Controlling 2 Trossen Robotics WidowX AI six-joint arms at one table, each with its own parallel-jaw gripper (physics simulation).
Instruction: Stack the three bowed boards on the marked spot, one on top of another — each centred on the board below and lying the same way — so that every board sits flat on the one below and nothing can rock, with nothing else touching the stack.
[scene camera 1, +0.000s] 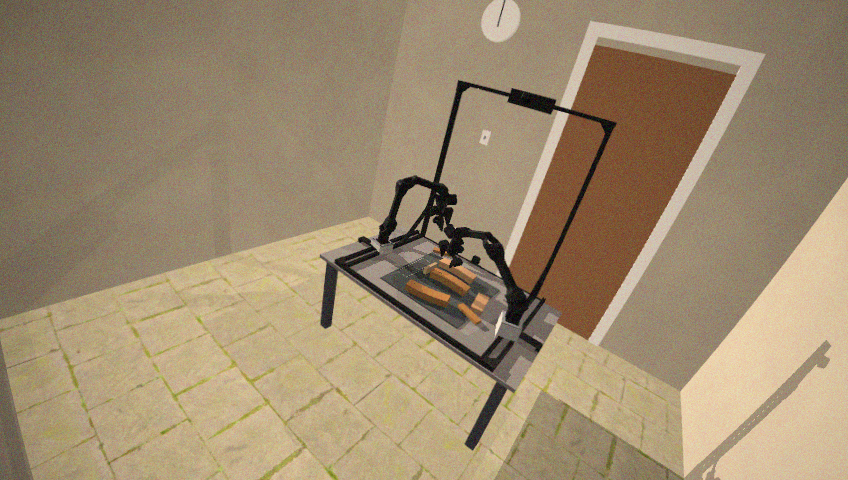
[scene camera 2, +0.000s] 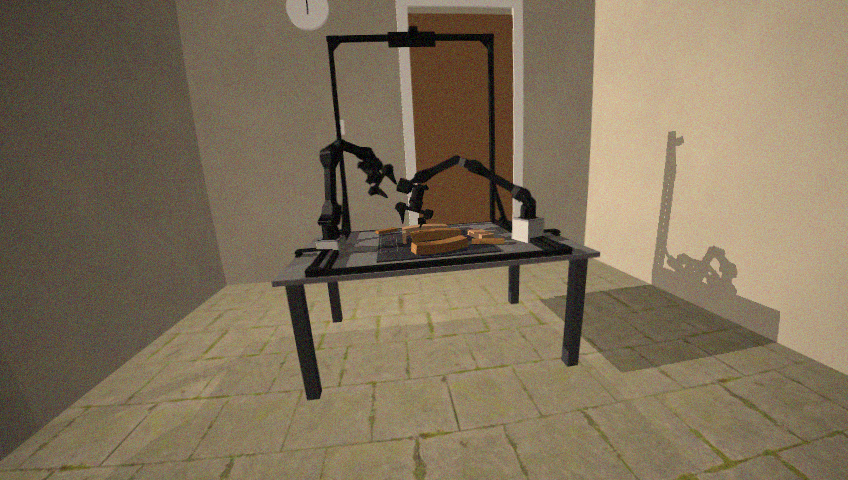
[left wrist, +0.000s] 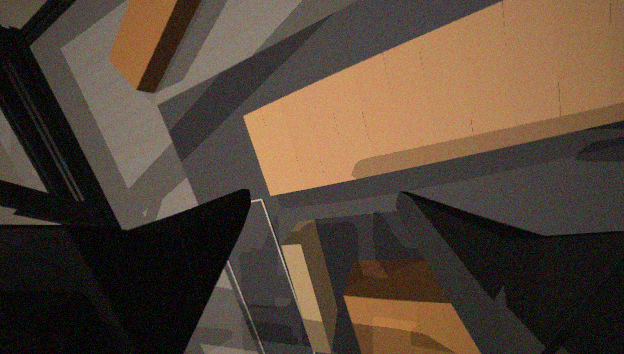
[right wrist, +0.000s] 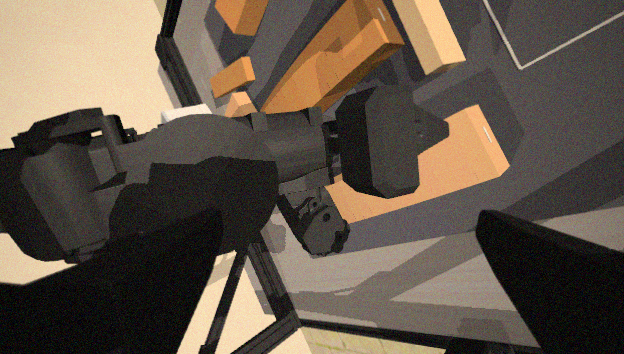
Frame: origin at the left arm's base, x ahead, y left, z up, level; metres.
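Where they show: left gripper, between the fingertips: (scene camera 1: 445, 262) (scene camera 2: 411, 225) (left wrist: 324, 197); right gripper, between the fingertips: (scene camera 2: 391, 191) (right wrist: 348, 221); left arm's base, origin of its link: (scene camera 1: 512, 319) (scene camera 2: 528, 217); right arm's base, origin of its link: (scene camera 1: 382, 241) (scene camera 2: 330, 238).
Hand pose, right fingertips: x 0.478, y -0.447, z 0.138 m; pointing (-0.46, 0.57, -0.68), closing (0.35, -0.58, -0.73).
Each offset is from my right fingertips to the top centre of the thing. "*": to the spot under its first point. Level surfaces: height alone.
Three orange bowed boards lie side by side on the dark mat @[dz -0.232 m] (scene camera 1: 395, 281): a near one @[dx -0.051, dy +0.380, dz -0.186 m] (scene camera 1: 428, 292) (scene camera 2: 438, 245), a middle one @[dx -0.133, dy +0.200, dz -0.183 m] (scene camera 1: 449, 281) (right wrist: 332, 70) and a far, paler one @[dx -0.149, dy +0.050, dz -0.186 m] (scene camera 1: 462, 272) (left wrist: 374, 116) (right wrist: 451, 158). The marked spot @[* dx +0.027, dy +0.079, dz -0.232 m] (left wrist: 275, 239) is a white-outlined rectangle at the mat's left end, with no board on it. My left gripper (scene camera 1: 450, 255) (scene camera 2: 413, 214) (left wrist: 324, 197) is open and empty, low over the left end of the far board. My right gripper (scene camera 1: 441, 221) (scene camera 2: 384, 183) (right wrist: 348, 221) is open and empty, higher up and above the left gripper.
A small tan block @[dx +0.003, dy +0.126, dz -0.191 m] (left wrist: 300, 281) (right wrist: 430, 31) lies beside the marked spot. Small orange blocks @[dx -0.323, dy +0.292, dz -0.205 m] (scene camera 1: 480, 302) @[dx -0.282, dy +0.400, dz -0.216 m] (scene camera 1: 469, 313) (right wrist: 233, 75) lie at the mat's right end, and another one @[dx -0.011, dy -0.155, dz -0.222 m] (left wrist: 152, 35) at the far edge. A black frame (scene camera 1: 451, 143) stands behind the table.
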